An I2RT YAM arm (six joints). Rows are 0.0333 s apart.
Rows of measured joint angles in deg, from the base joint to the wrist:
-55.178, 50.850, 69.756, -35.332, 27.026, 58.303
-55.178, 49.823, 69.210, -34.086, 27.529, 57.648
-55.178, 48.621, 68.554, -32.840, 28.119, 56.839
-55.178, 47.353, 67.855, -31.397, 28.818, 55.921
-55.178, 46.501, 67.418, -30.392, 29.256, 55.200
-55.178, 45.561, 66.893, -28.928, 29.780, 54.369
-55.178, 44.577, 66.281, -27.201, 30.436, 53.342
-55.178, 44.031, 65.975, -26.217, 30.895, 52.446
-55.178, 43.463, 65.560, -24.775, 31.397, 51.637
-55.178, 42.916, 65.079, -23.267, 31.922, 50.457
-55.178, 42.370, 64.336, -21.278, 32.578, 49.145
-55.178, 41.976, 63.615, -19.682, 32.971, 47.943
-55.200, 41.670, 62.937, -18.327, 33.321, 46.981
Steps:
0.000, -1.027, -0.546, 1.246, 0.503, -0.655
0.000, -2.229, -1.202, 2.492, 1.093, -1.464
0.000, -3.497, -1.901, 3.935, 1.792, -2.382
0.000, -4.349, -2.338, 4.940, 2.230, -3.103
0.000, -5.289, -2.863, 6.404, 2.754, -3.934
0.000, -6.273, -3.475, 8.131, 3.410, -4.961
0.000, -6.819, -3.781, 9.115, 3.869, -5.857
0.000, -7.387, -4.196, 10.557, 4.371, -6.666
0.000, -7.934, -4.677, 12.065, 4.896, -7.846
0.000, -8.480, -5.420, 14.054, 5.552, -9.158
0.000, -8.874, -6.141, 15.650, 5.945, -10.360
-0.022, -9.180, -6.819, 17.005, 6.295, -11.322

